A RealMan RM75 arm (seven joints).
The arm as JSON. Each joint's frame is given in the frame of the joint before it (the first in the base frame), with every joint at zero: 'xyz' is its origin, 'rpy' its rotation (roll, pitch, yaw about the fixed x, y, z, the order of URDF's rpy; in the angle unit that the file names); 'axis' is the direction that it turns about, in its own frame. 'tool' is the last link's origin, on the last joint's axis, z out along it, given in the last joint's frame.
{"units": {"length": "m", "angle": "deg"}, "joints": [
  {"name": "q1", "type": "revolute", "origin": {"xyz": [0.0, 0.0, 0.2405], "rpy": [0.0, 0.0, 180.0]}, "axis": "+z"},
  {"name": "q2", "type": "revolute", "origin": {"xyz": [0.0, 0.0, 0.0], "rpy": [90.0, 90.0, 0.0]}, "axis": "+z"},
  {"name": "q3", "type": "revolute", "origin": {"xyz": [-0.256, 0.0, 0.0], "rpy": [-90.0, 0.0, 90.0]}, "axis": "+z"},
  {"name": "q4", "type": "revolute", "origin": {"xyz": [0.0, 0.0, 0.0], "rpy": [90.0, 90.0, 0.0]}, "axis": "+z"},
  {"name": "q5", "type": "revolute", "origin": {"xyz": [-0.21, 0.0, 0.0], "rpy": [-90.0, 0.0, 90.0]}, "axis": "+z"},
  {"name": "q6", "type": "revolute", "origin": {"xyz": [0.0, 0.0, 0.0], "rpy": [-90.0, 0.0, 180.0]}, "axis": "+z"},
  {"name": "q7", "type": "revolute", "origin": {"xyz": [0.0, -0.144, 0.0], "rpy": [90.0, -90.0, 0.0]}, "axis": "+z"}
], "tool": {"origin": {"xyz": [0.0, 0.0, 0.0], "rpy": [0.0, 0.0, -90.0]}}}
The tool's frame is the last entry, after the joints.
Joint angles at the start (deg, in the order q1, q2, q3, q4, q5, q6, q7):
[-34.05 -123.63 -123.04 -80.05 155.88 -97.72 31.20]
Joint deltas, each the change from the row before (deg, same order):
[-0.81 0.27 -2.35 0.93 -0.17 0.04 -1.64]
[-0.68 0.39 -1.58 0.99 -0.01 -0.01 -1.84]
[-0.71 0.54 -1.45 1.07 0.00 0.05 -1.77]
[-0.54 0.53 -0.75 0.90 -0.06 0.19 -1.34]
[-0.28 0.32 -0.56 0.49 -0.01 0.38 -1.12]
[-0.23 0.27 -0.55 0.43 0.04 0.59 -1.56]
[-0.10 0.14 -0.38 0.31 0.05 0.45 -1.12]
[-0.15 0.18 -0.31 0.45 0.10 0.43 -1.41]
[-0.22 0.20 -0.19 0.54 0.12 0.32 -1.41]
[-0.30 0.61 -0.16 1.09 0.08 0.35 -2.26]
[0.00 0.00 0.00 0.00 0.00 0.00 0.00]
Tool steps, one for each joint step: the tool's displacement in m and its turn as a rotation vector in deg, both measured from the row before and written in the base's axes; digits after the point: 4 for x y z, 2 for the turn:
[-0.0020 0.0033 0.0047 1.76 -1.62 2.52]
[-0.0021 0.0026 0.0034 1.27 -1.13 2.51]
[-0.0022 0.0029 0.0039 1.23 -0.98 2.36]
[-0.0013 0.0027 0.0027 0.84 -0.56 1.57]
[-0.0012 0.0021 0.0023 0.98 -0.42 1.21]
[-0.0013 0.0024 0.0023 1.34 -0.49 1.56]
[-0.0013 0.0014 0.0013 0.94 -0.38 1.17]
[-0.0014 0.0014 0.0010 0.90 -0.40 1.46]
[-0.0010 0.0014 0.0005 0.67 -0.35 1.43]
[-0.0027 0.0019 0.0016 0.85 -0.44 2.41]
[0.0000 0.0000 0.0000 0.00 0.00 0.00]

